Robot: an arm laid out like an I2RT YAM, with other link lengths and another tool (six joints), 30 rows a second.
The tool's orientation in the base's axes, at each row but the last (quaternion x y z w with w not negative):
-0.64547 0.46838 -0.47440 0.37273
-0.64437 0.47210 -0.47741 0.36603
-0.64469 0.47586 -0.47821 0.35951
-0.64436 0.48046 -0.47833 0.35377
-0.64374 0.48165 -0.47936 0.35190
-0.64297 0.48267 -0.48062 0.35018
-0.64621 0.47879 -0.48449 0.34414
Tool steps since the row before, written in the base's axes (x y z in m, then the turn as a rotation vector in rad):
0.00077 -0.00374 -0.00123 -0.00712 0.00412 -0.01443
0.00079 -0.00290 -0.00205 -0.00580 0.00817 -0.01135
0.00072 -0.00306 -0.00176 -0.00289 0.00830 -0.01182
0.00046 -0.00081 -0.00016 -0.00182 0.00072 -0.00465
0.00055 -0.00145 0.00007 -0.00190 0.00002 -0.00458
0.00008 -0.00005 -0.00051 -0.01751 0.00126 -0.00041
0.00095 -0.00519 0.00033 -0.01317 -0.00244 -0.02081
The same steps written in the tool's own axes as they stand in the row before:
0.00335 0.00201 0.00094 -0.00854 0.01398 -0.00277
0.00230 0.00252 0.00126 -0.01146 0.00963 -0.00227
0.00251 0.00231 0.00116 -0.01145 0.00924 0.00066
0.00077 0.00025 0.00049 -0.00212 0.00456 -0.00039
0.00145 0.00020 0.00052 -0.00144 0.00472 -0.00048
-0.00009 0.00046 0.00023 -0.00258 0.00499 -0.01664
0.00511 0.00101 0.00091 -0.00480 0.02341 -0.00643

